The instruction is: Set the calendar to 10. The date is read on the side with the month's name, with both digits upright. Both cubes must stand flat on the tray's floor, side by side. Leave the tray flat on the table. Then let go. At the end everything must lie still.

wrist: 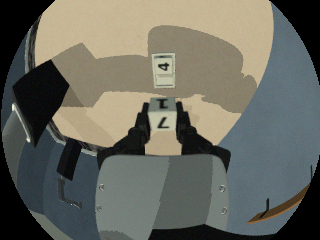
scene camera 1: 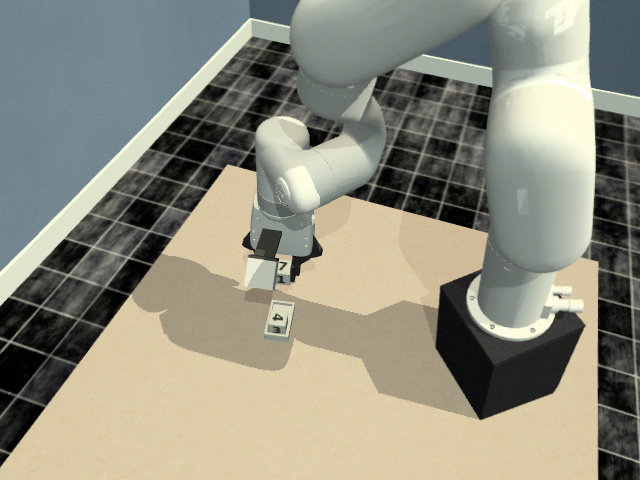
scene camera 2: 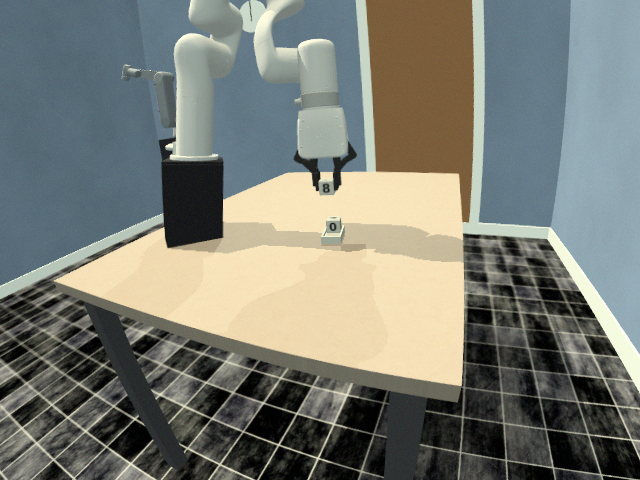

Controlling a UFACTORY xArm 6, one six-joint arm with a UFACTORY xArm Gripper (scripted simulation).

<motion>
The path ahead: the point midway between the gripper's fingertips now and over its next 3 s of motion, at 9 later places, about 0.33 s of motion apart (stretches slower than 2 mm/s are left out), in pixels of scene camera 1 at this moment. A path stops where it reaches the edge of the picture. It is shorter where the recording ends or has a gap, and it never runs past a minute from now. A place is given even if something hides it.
My gripper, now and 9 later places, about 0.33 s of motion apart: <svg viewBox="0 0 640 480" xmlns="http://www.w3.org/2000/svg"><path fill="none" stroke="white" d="M282 274L282 277L282 286L282 293L282 296L281 297L281 297L281 298L281 300L281 302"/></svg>
</motion>
